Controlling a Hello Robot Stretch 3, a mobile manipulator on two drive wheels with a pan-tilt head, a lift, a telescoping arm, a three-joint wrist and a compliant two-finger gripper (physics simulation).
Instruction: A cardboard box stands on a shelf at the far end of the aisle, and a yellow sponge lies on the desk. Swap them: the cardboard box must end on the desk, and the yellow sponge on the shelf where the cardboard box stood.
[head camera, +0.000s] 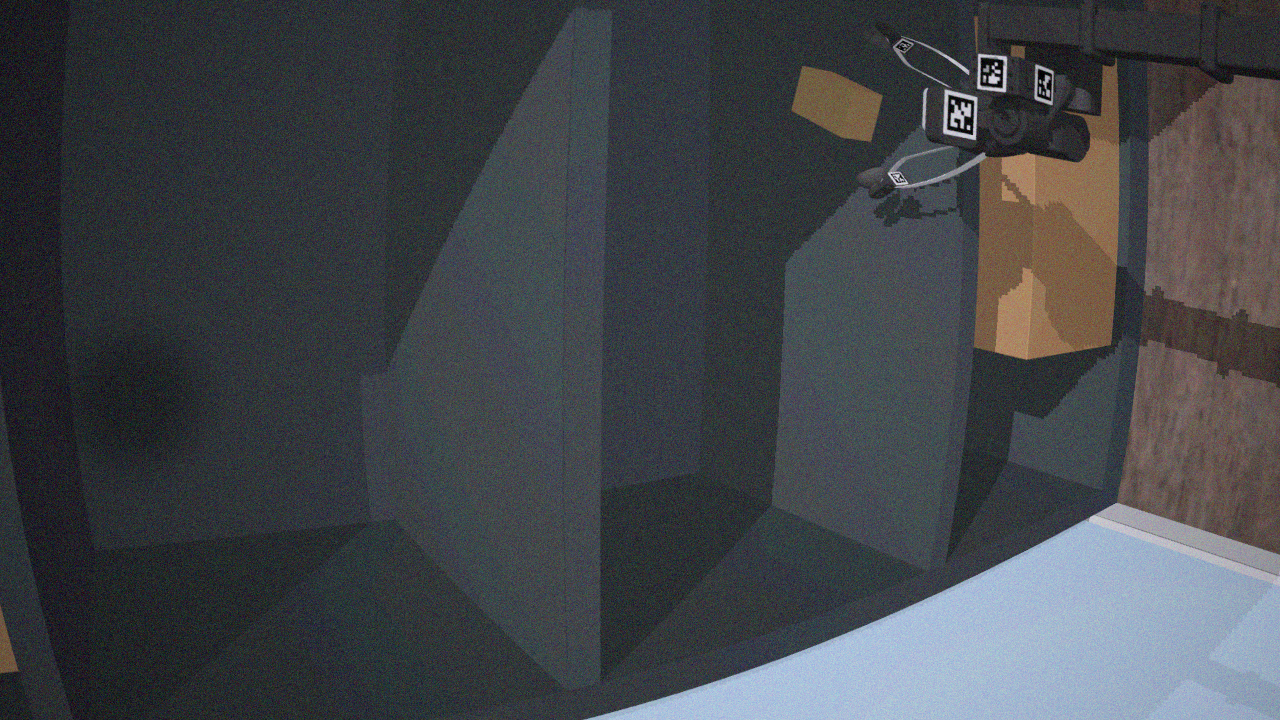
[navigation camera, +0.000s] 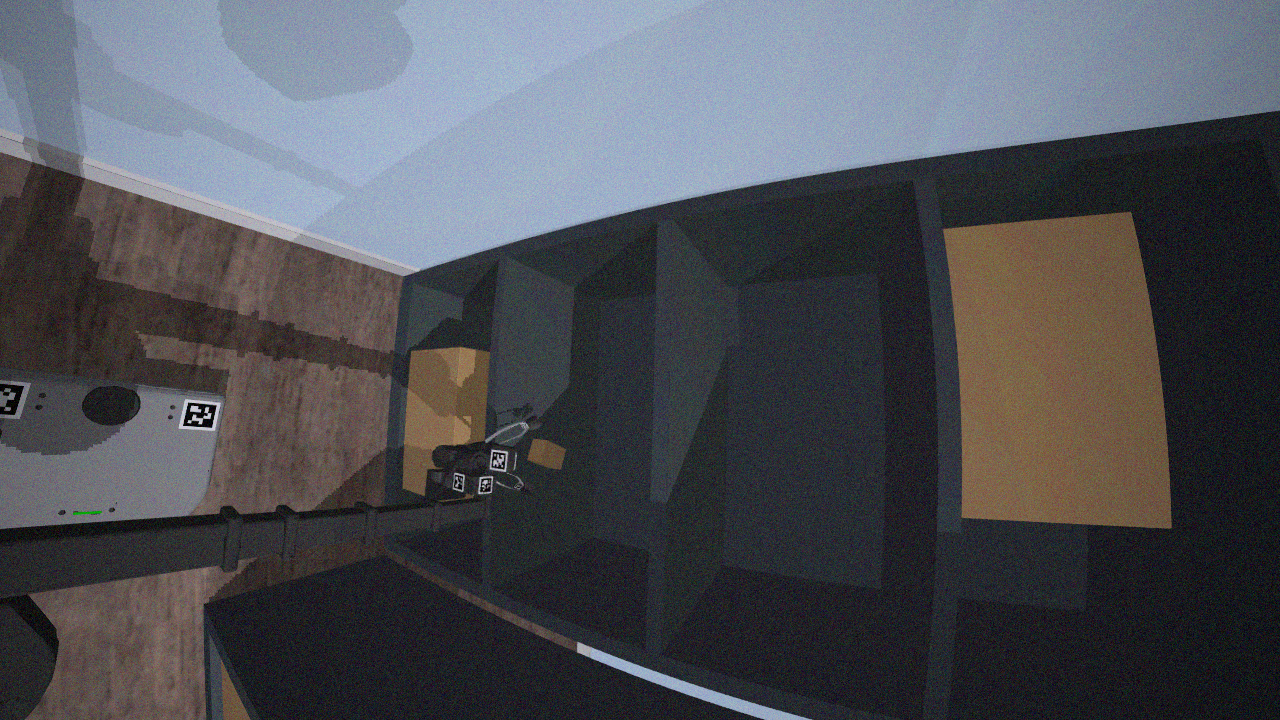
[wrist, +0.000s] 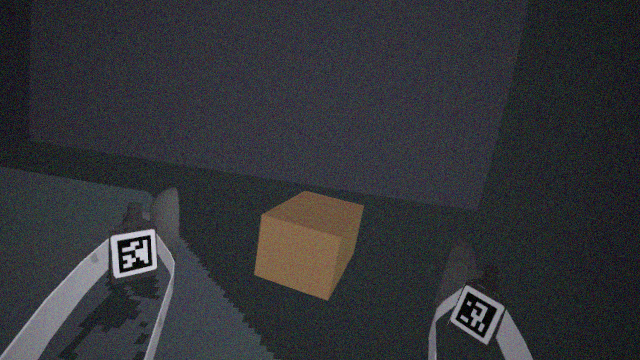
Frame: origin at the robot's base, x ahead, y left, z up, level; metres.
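Seen in the pictures: gripper, fingertip midpoint: (head camera: 865, 106) (navigation camera: 536, 455); robot's base at its link origin: (navigation camera: 113, 403).
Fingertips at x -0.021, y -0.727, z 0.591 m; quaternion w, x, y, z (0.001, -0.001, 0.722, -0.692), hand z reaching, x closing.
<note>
Offsets run from my fingertips to a thing's middle. Level surfaces: height alone.
The small tan cardboard box {dx -0.002, dy -0.079, dz -0.032 m} (head camera: 836, 102) (navigation camera: 546, 453) (wrist: 307, 245) stands on a dark shelf board {dz -0.057 m} (head camera: 859, 376) (navigation camera: 531, 331), towards the compartment's shadowed back. My gripper (head camera: 877, 107) (navigation camera: 529, 455) (wrist: 312, 239) is open, its fingers wide apart. It reaches in over that board. In the wrist view the box shows between the two fingertips, a little ahead of them, with room on both sides; no finger is seen touching it. The yellow sponge and the desk do not show in these views.
A large tan box {dx +0.065, dy -0.065, dz -0.380 m} (head camera: 1074, 214) (navigation camera: 434, 402) stands in the compartment below my gripper. Another large tan box {dx +0.207, dy -0.053, dz +0.992 m} (navigation camera: 1056, 376) stands higher in the rack (head camera: 586, 358) (navigation camera: 937, 358). A dark unit (navigation camera: 402, 626) stands close beside my arm (navigation camera: 304, 528). A pale wall (head camera: 1029, 644) (navigation camera: 626, 107) borders the rack.
</note>
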